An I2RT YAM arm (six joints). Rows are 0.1 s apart.
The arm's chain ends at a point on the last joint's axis. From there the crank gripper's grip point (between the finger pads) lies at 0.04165 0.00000 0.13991 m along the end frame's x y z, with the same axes.
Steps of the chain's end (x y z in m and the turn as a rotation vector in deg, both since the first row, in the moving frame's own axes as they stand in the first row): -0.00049 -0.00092 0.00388 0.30 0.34 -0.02; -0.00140 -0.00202 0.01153 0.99 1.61 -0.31; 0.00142 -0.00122 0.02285 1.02 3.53 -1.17; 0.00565 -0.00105 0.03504 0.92 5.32 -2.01; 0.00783 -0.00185 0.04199 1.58 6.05 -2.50
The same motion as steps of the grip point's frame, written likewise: 0.00034 -0.00167 0.00363 0.30 0.34 -0.02; 0.00251 -0.00466 0.01028 0.99 1.61 -0.31; 0.00992 -0.00462 0.01999 1.02 3.53 -1.17; 0.01837 -0.00495 0.03055 0.92 5.32 -2.01; 0.02221 -0.00777 0.03674 1.58 6.05 -2.50
